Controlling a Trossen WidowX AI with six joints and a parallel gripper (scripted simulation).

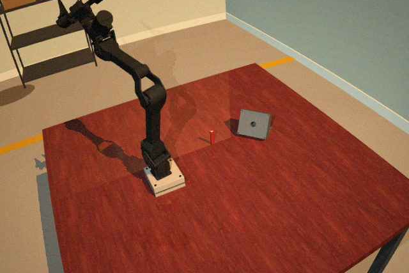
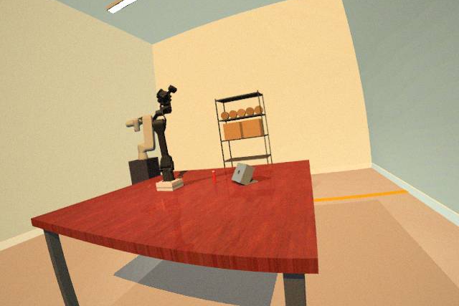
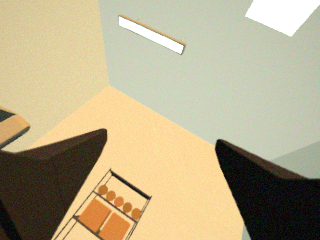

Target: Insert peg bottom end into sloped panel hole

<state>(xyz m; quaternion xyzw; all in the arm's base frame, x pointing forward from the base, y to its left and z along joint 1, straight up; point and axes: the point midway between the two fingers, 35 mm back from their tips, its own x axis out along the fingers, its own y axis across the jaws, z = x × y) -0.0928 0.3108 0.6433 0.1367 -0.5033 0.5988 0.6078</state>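
The round red peg is 660 mm below my gripper tip, 380 mm ahead of it and 260 mm to the right of it. Also, from my gripper tip: panel 670 mm below, 570 mm ahead, 320 mm to the right.
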